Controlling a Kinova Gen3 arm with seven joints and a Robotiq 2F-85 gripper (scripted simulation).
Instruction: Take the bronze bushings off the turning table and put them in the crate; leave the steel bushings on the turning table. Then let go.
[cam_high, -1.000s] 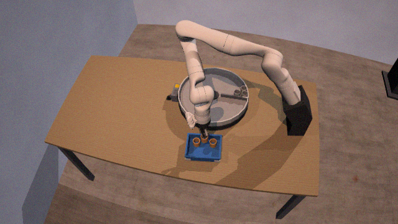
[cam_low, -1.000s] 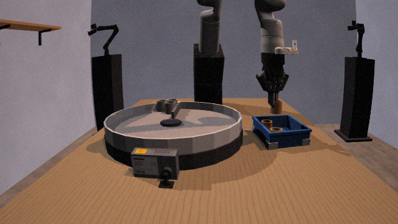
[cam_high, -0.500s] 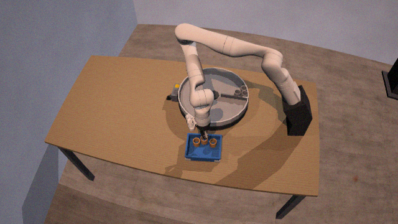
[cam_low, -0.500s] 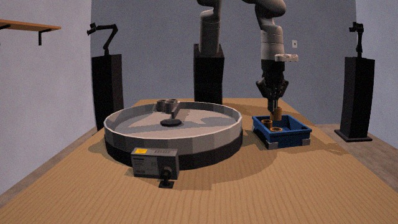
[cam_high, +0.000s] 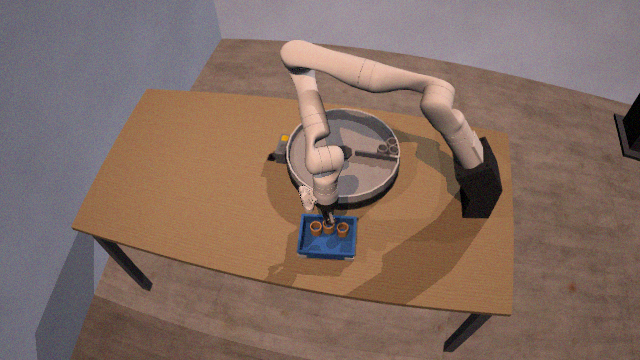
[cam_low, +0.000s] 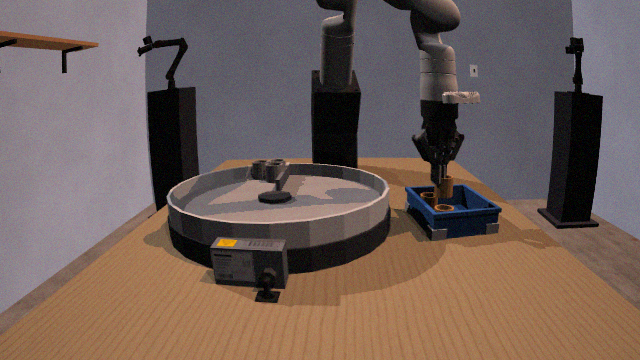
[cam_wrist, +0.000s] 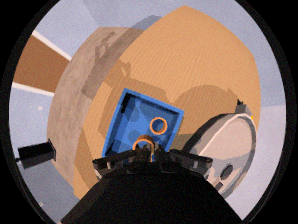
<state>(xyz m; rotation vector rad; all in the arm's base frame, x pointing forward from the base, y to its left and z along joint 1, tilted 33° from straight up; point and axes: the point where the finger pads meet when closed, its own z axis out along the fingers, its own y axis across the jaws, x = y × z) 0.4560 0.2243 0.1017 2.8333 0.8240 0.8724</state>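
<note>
The blue crate lies 70 mm below my hand, 30 mm to the left of it and 10 mm behind it.
</note>
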